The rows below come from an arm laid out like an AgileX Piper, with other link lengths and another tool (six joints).
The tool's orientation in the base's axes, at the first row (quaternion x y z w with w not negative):
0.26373, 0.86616, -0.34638, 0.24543
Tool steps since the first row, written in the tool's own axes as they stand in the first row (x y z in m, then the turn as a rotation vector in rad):
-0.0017, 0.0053, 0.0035, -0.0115, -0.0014, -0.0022
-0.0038, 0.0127, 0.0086, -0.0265, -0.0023, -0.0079
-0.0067, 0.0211, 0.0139, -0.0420, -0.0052, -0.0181
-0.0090, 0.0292, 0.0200, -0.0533, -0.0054, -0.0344
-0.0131, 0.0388, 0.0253, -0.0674, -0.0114, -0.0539
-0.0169, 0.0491, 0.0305, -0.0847, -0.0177, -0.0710
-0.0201, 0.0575, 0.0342, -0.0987, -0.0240, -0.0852
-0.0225, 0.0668, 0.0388, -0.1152, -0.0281, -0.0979
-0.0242, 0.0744, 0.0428, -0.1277, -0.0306, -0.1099
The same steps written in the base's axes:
0.0054, 0.0003, -0.0037, 0.0071, -0.0026, 0.0091
0.0129, 0.0005, -0.0092, 0.0163, -0.0033, 0.0222
0.0216, 0.0010, -0.0147, 0.0234, -0.0021, 0.0396
0.0298, 0.0010, -0.0211, 0.0277, 0.0065, 0.0569
0.0402, 0.0019, -0.0265, 0.0297, 0.0129, 0.0808
0.0507, 0.0034, -0.0323, 0.0344, 0.0165, 0.1052
0.0592, 0.0050, -0.0367, 0.0374, 0.0189, 0.1258
0.0679, 0.0067, -0.0426, 0.0439, 0.0209, 0.1459
0.0749, 0.0080, -0.0477, 0.0487, 0.0245, 0.1623

